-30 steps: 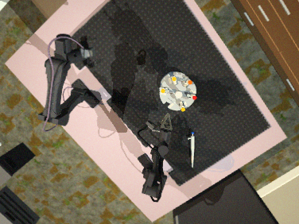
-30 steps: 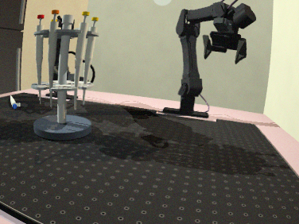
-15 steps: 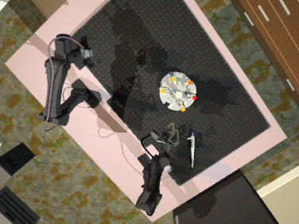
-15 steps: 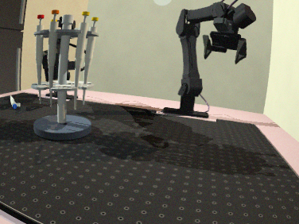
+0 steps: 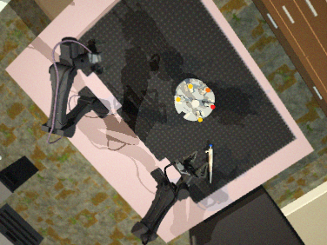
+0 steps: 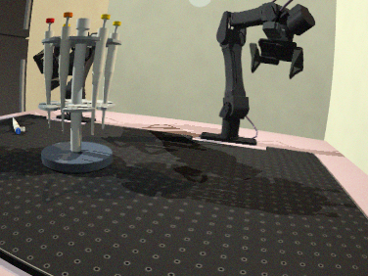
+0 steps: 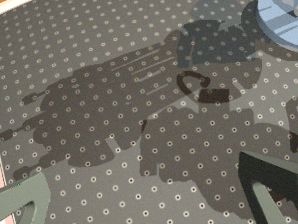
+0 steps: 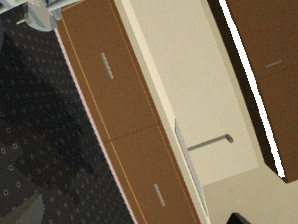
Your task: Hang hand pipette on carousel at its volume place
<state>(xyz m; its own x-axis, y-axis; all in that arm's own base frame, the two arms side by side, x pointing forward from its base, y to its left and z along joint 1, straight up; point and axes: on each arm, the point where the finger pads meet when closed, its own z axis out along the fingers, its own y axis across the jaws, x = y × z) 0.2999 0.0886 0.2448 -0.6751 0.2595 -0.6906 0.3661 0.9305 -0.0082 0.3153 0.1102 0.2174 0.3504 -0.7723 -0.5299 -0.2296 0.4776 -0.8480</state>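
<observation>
My right hand is 2 cm past the pipette, 14 cm to the left of it and 20 cm above it.
</observation>
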